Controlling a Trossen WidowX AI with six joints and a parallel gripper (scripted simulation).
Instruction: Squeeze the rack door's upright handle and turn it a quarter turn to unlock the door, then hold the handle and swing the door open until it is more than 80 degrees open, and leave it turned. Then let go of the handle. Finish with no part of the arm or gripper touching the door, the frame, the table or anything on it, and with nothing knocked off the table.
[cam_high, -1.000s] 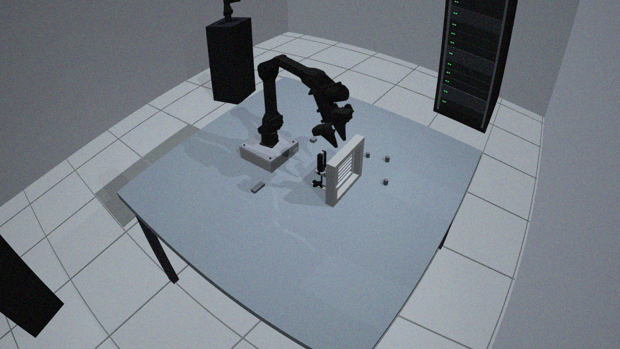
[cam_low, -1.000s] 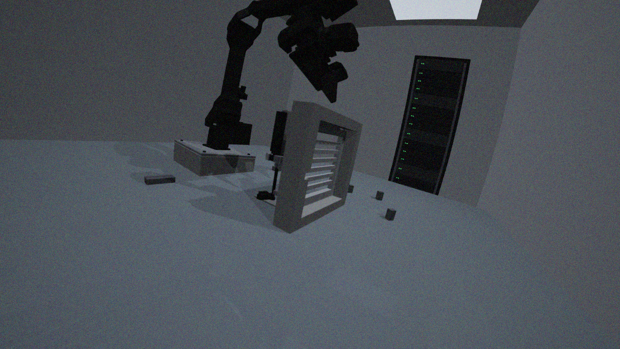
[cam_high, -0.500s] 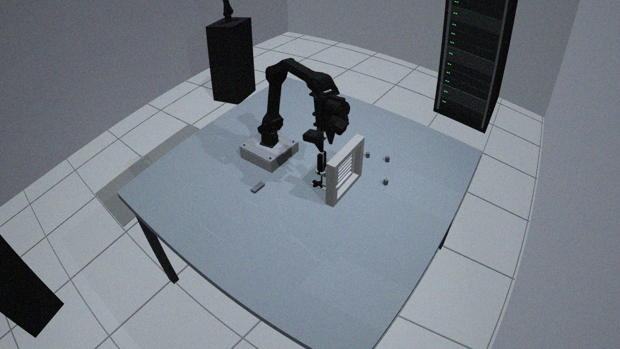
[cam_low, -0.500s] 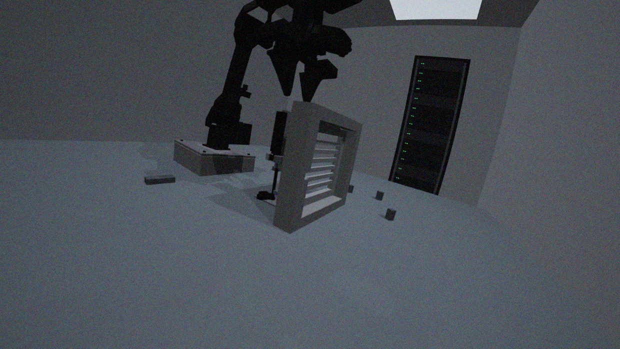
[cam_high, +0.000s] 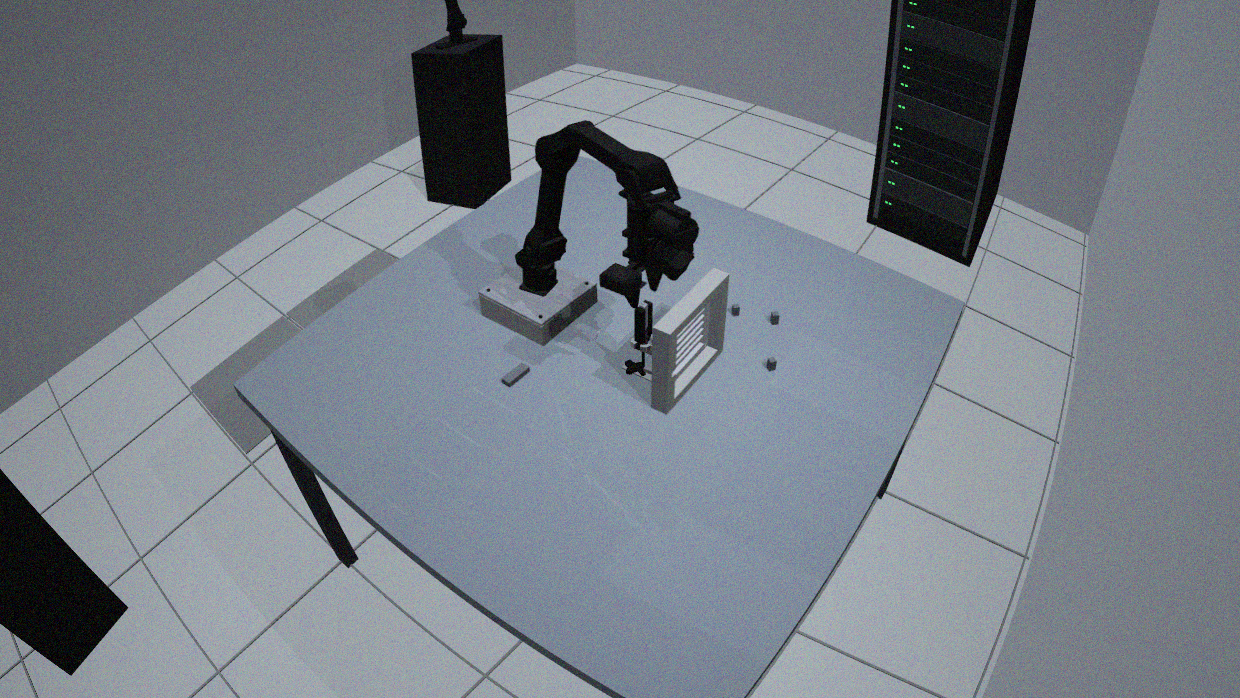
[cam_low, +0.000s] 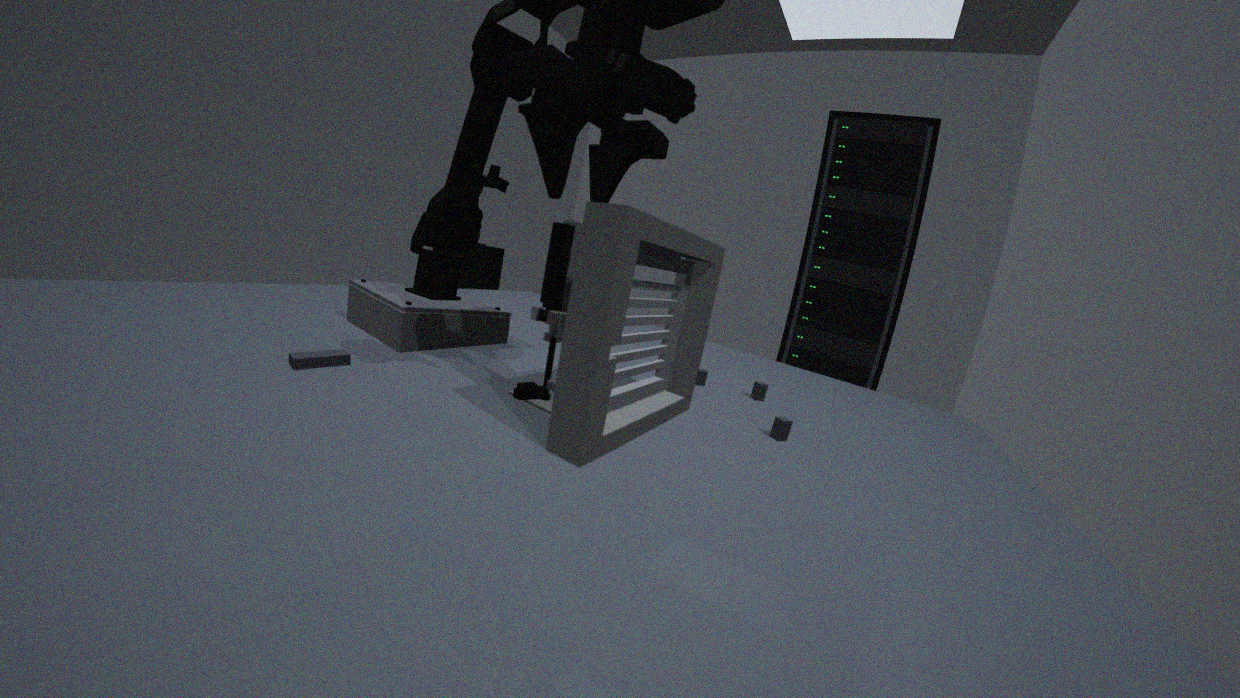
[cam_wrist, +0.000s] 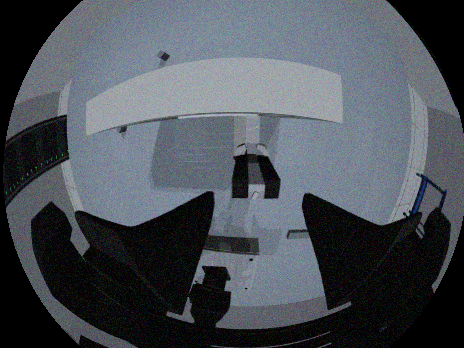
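Right now my gripper tip is 9 cm above the upright handle and 1 cm past it. From my gripper tip the other things lie so: flat grey block: 23 cm behind, 19 cm below, 9 cm to the right.
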